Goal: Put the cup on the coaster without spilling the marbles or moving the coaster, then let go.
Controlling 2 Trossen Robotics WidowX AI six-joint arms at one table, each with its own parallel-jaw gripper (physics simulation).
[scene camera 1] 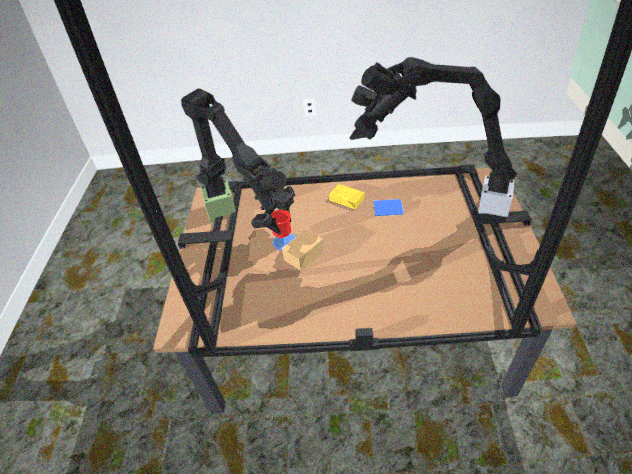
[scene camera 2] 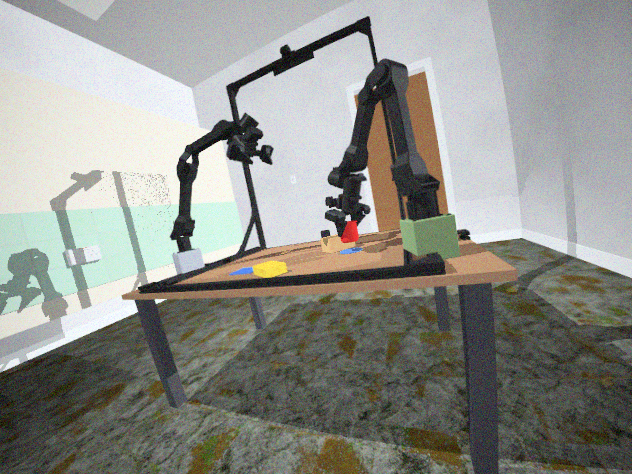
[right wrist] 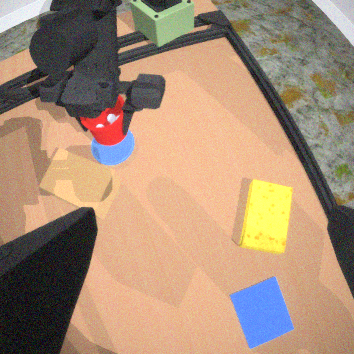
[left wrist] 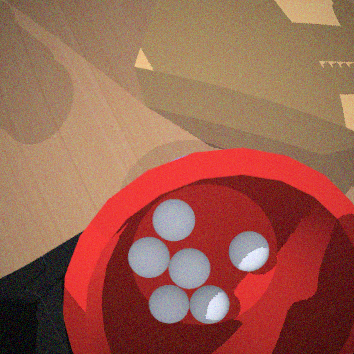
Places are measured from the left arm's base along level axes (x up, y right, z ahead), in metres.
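Where they show: left gripper, between the fingertips: (scene camera 1: 285, 228) (scene camera 2: 345, 234) (right wrist: 105, 131) (left wrist: 212, 226); right gripper, between the fingertips: (scene camera 1: 354, 131) (scene camera 2: 262, 163) (right wrist: 217, 219); left arm's base, origin of its link: (scene camera 1: 215, 191) (scene camera 2: 424, 217) (right wrist: 160, 0); right arm's base, origin of its link: (scene camera 1: 498, 186) (scene camera 2: 185, 251).
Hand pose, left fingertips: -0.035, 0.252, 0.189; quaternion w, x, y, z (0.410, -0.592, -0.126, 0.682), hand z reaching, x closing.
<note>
Each offset is from my left fingertips to the top centre of the thing, as dx, dy, dz. "spot": to the spot under its first point.
The red cup @(+0.044, -0.012, -0.010) (scene camera 1: 282, 224) (scene camera 2: 350, 232) (left wrist: 235, 164) (right wrist: 109, 134) is upright, with several grey marbles @(-0.002, -0.018, -0.007) (left wrist: 189, 268) @(-0.002, -0.023, -0.023) (right wrist: 111, 118) on its bottom. My left gripper (scene camera 1: 279, 223) (scene camera 2: 350, 228) is shut on the cup. It holds the cup a little above the round blue coaster @(-0.060, -0.002, -0.009) (scene camera 1: 284, 241) (scene camera 2: 350, 251) (right wrist: 115, 155). A small gap shows between them in scene camera 2; the cup hides part of the coaster in the right wrist view. My right gripper (right wrist: 217, 219) is open and empty, high above the table on the right side.
A tan wooden block @(-0.007, +0.085, +0.034) (scene camera 1: 302, 252) (scene camera 2: 331, 244) (left wrist: 225, 50) (right wrist: 77, 179) lies close beside the coaster. A yellow sponge @(-0.034, -0.127, +0.266) (scene camera 1: 347, 196) (scene camera 2: 270, 268) (right wrist: 266, 216) and a flat blue square @(spot: -0.060, -0.022, +0.386) (scene camera 1: 388, 207) (scene camera 2: 241, 271) (right wrist: 262, 312) lie farther off, toward the arm-base side of the table.
</note>
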